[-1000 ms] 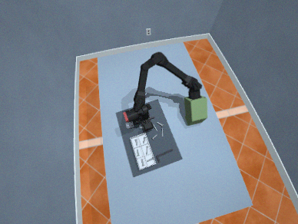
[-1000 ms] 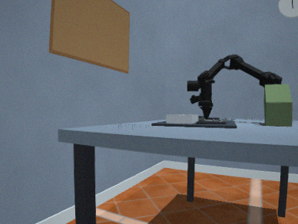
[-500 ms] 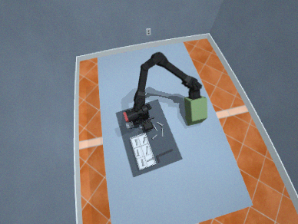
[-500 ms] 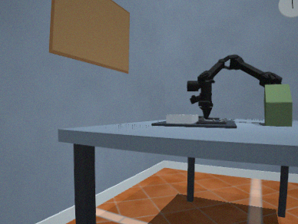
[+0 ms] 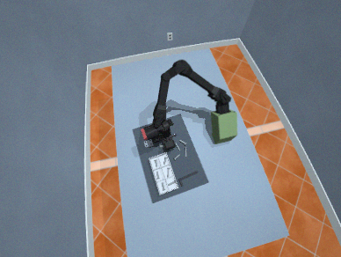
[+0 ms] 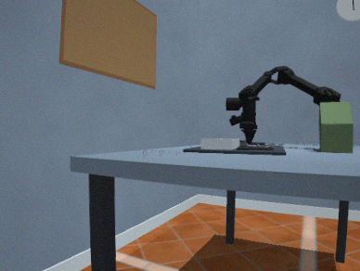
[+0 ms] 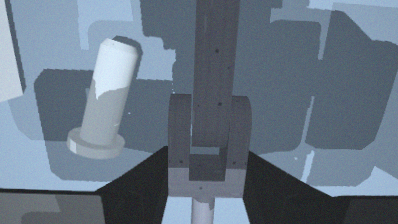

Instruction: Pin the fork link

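Right now the eye plate is 40 mm ahead of my hand and 30 mm below it. The rest, counted from my hand: thick headed pin (50 mm to the left, 30 mm below, 30 mm ahead); then dark mat (100 mm to the left, 40 mm below, 20 mm ahead); then thin headed pin (70 mm to the left, 50 mm behind, 30 mm below).
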